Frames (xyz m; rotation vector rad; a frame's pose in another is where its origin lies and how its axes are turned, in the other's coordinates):
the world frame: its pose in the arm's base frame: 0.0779 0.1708 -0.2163 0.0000 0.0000 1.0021
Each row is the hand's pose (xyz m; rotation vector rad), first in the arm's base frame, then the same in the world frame.
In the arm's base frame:
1: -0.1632 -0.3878 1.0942 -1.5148 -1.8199 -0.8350
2: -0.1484 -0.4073 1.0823 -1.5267 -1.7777 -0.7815
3: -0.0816 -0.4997 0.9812 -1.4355 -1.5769 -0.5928
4: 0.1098 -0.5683 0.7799 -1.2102 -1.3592 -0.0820
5: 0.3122 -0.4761 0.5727 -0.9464 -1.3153 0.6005
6: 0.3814 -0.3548 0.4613 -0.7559 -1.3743 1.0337
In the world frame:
1: -0.6005 -0.0977 1.3105 -2.4369 -0.9609 -1.2456
2: -0.6090 -0.1206 1.2986 -2.4143 -0.9092 -1.2104
3: -0.6509 -0.2267 1.1975 -2.1871 -0.7522 -1.1412
4: -0.6056 -0.4249 0.9962 -1.7820 -0.6349 -0.7806
5: -0.4189 -0.5458 0.7890 -1.4350 -0.6862 -0.1788
6: -0.2794 -0.5388 0.6776 -1.2513 -0.7965 0.2332

